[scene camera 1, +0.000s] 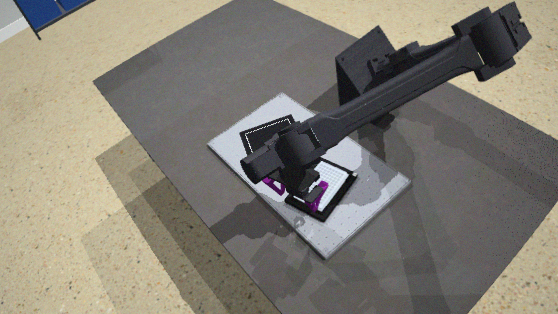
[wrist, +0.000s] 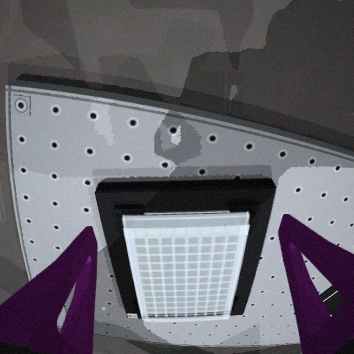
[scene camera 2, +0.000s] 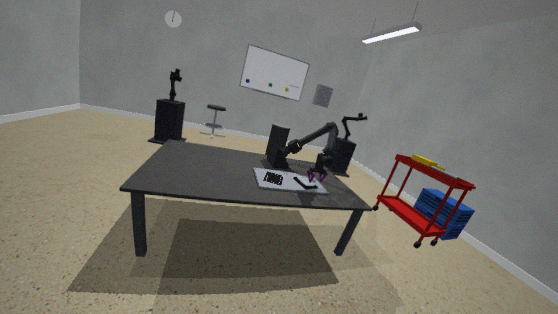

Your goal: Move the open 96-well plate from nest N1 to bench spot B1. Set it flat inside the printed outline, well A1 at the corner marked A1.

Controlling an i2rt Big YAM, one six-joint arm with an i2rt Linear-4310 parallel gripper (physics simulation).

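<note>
The clear-white 96-well plate lies in the black nest N1. A small pale label sits at the nest's lower left corner in the wrist view, too blurred to read. My gripper is open and empty, above the nest, with one purple finger to each side of the plate in the wrist view. The black bench spot B1 with its white outline is partly hidden by the arm in scene camera 1; its A1 mark cannot be made out.
Nest and spot are on a pale perforated board on the dark table. A dark upright block stands behind the board by the arm. A red cart stands beyond the table's right end.
</note>
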